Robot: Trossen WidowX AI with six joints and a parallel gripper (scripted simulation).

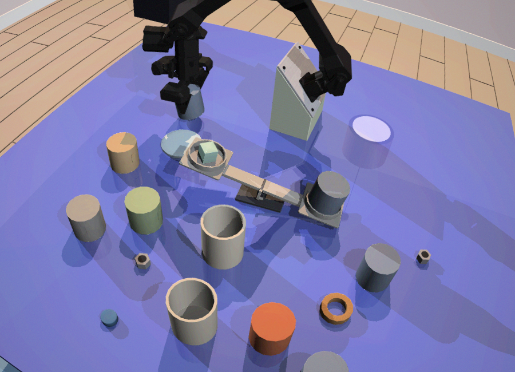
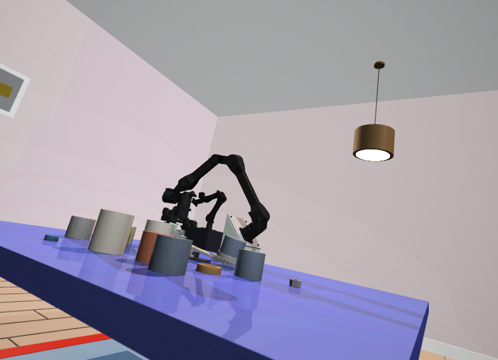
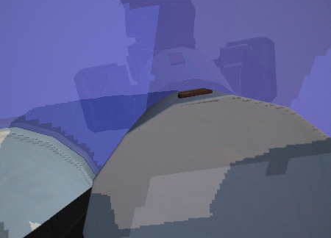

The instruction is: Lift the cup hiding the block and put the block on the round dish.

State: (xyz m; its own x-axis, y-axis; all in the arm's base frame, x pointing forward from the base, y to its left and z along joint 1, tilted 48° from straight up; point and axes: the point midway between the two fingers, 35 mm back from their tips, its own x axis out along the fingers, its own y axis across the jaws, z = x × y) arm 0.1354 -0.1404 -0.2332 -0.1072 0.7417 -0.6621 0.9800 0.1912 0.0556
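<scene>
Now: the pale green block 17 cm to the left of my gripper tip, 17 cm ahead of it and 5 cm above it. From my gripper tip the other things lie so: round dish: 10 cm ahead, 5 cm to the left, 4 cm below.
</scene>
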